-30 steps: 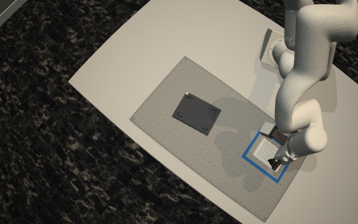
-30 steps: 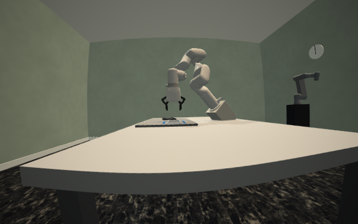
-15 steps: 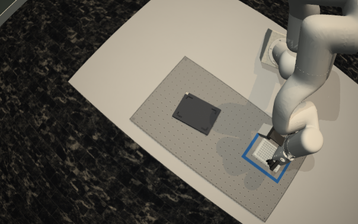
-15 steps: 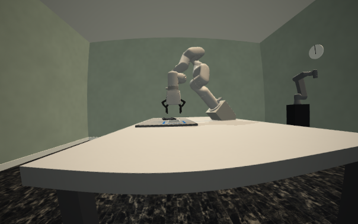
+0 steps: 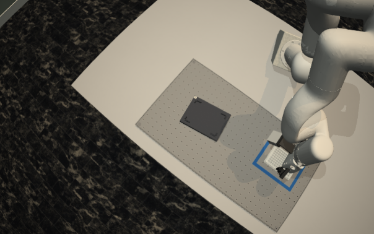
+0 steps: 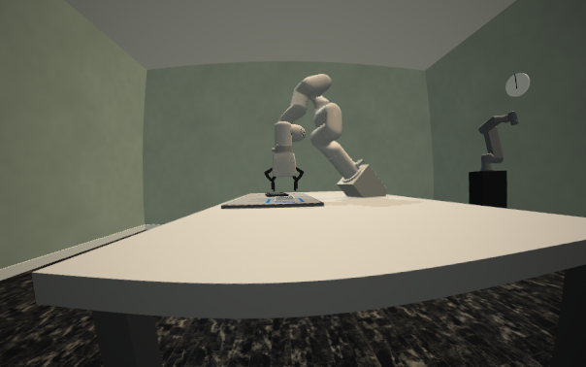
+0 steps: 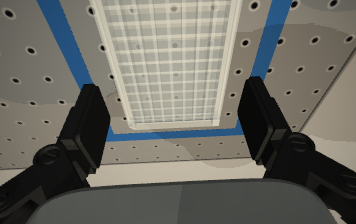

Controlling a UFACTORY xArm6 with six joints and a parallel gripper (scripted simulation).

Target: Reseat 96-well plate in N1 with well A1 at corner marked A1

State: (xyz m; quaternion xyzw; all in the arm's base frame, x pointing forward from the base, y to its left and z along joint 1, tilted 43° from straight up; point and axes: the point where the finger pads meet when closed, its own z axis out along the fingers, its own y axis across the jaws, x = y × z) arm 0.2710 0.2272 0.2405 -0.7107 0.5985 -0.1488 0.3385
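Right now my hand is 40 mm above the 96-well plate. The rest, counted from my hand: small A1 mark (410 mm to the right, 130 mm ahead, 40 mm below); then dark plate nest N1 (320 mm to the right, 150 mm ahead, 40 mm below).
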